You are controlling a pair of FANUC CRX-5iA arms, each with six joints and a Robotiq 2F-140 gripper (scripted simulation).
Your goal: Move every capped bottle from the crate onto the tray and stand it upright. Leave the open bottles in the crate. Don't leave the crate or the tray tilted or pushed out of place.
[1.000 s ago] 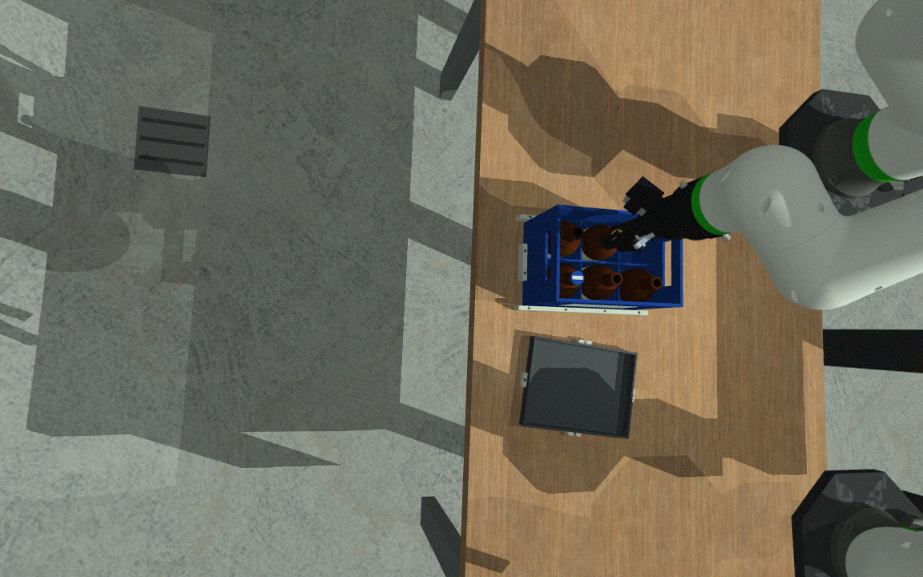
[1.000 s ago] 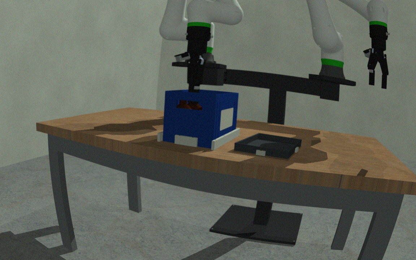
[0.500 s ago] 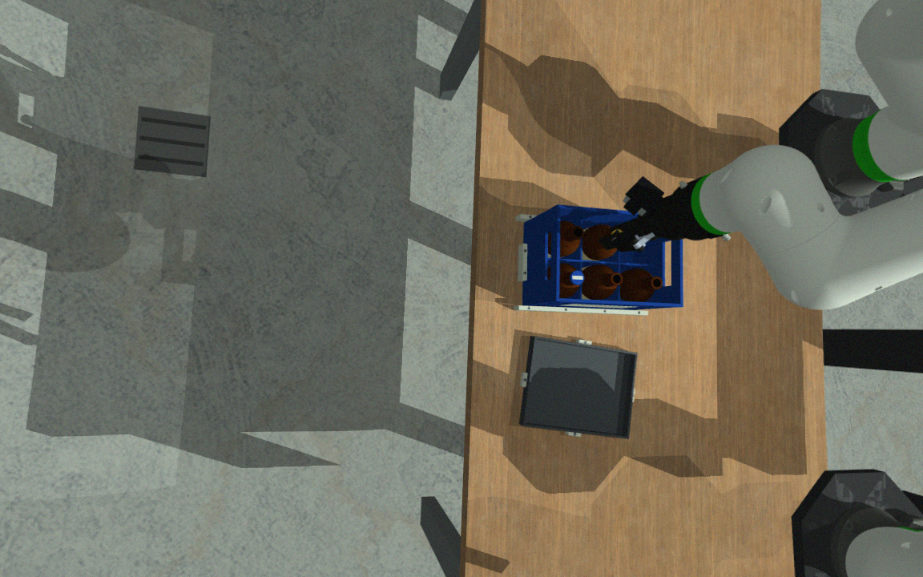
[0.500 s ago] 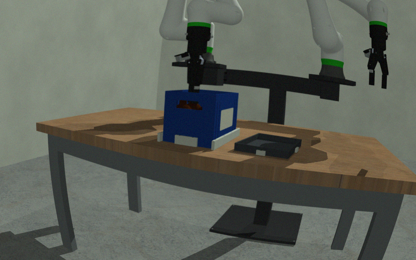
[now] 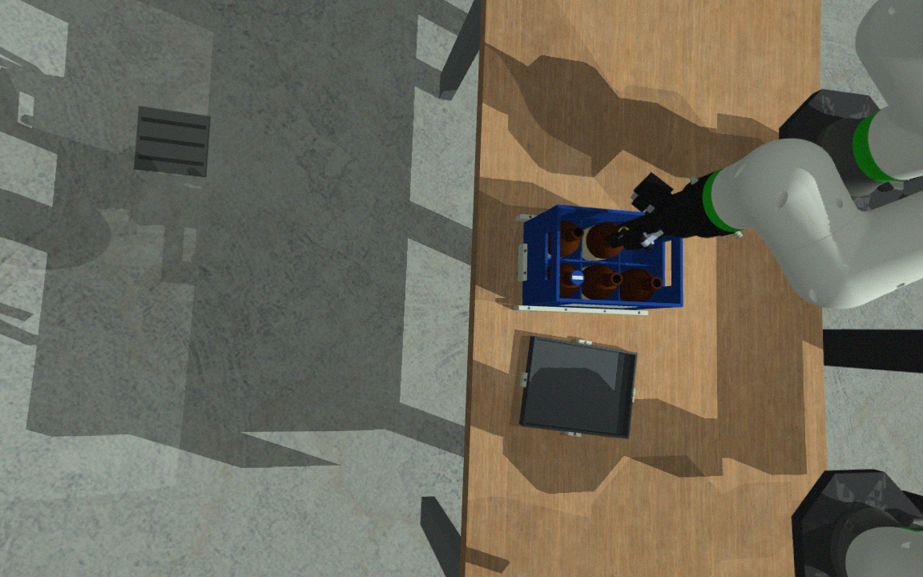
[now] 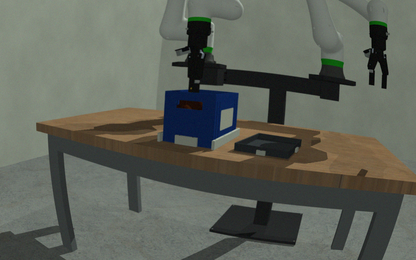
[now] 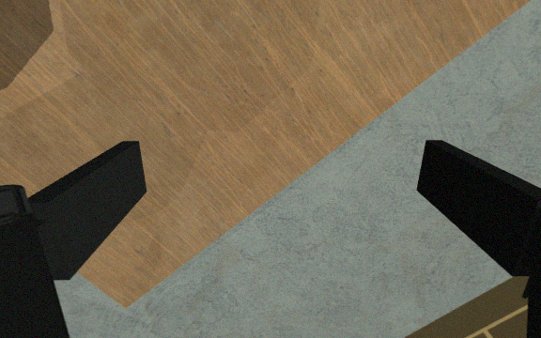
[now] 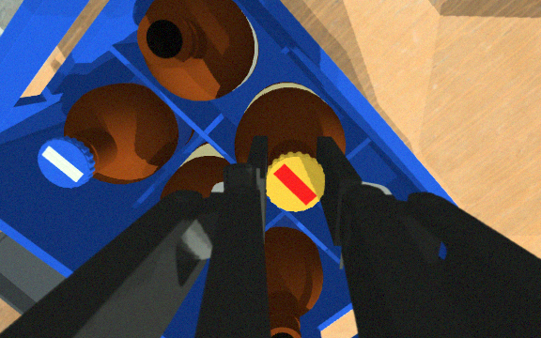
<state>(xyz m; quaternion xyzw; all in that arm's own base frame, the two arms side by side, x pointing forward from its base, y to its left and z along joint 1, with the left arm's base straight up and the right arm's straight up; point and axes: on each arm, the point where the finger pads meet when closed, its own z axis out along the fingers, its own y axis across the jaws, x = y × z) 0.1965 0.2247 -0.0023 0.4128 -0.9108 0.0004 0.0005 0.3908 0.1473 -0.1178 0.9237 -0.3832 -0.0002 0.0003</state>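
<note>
My right hand is 7 cm above the yellow-capped bottle. The rest, counted from my right hand: blue crate (4 cm to the left, 10 cm below); then blue-capped bottle (9 cm ahead, 9 cm to the left, 10 cm below); then brown bottle (9 cm ahead, 10 cm below).
</note>
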